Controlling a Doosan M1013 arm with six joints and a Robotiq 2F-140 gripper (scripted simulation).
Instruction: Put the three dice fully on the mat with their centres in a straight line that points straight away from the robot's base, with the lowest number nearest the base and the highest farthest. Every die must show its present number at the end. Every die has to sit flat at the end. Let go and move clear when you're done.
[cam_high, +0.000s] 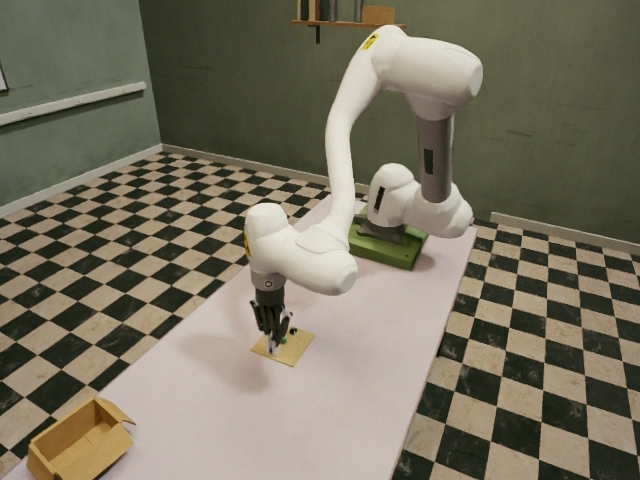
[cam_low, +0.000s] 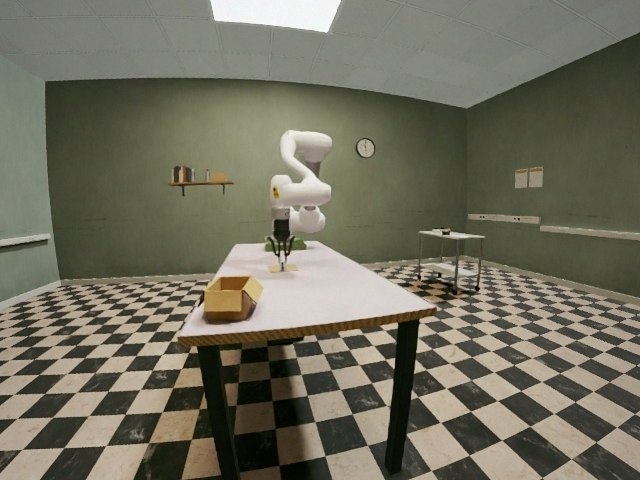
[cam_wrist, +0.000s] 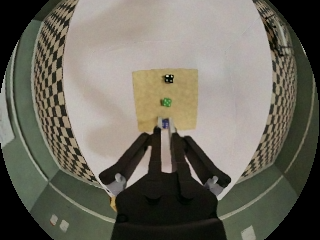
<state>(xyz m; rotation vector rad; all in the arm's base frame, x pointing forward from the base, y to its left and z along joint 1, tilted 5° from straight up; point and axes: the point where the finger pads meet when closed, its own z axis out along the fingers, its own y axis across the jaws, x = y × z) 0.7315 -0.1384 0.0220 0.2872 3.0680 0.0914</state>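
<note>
My gripper is now 30 mm above the blue die. Also, from my hand: green die 50 mm behind, 10 mm to the left, 30 mm below; black die 90 mm behind, 20 mm to the left, 30 mm below; yellow mat 50 mm behind, 10 mm to the left, 40 mm below.
</note>
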